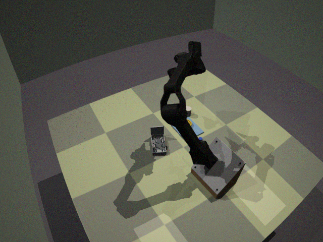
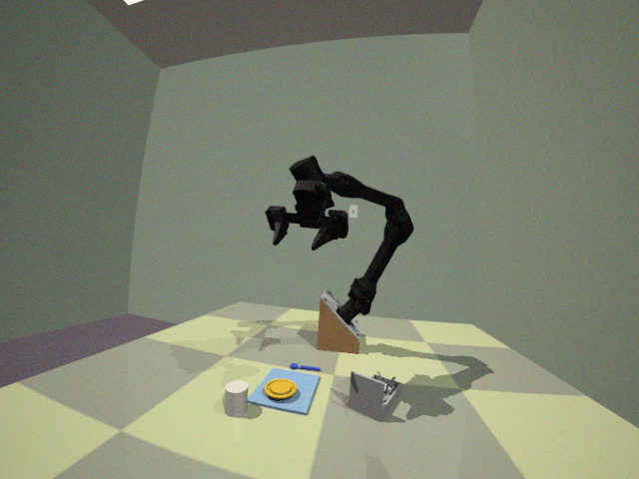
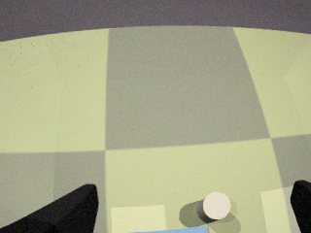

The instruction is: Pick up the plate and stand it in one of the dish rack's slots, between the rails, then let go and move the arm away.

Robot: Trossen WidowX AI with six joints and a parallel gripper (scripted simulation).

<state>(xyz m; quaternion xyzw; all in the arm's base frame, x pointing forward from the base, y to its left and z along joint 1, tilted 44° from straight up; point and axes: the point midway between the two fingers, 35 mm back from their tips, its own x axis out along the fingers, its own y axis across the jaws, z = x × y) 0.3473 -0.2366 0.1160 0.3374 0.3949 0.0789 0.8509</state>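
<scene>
Right now my gripper tip is 40 mm past the yellow plate, 20 mm to the left of it and 320 mm above it. Also, from my gripper tip: blue mat 70 mm behind, 10 mm to the right, 330 mm below; grey dish rack 80 mm behind, 190 mm to the left, 310 mm below; small blue spoon 180 mm behind, 330 mm below.
</scene>
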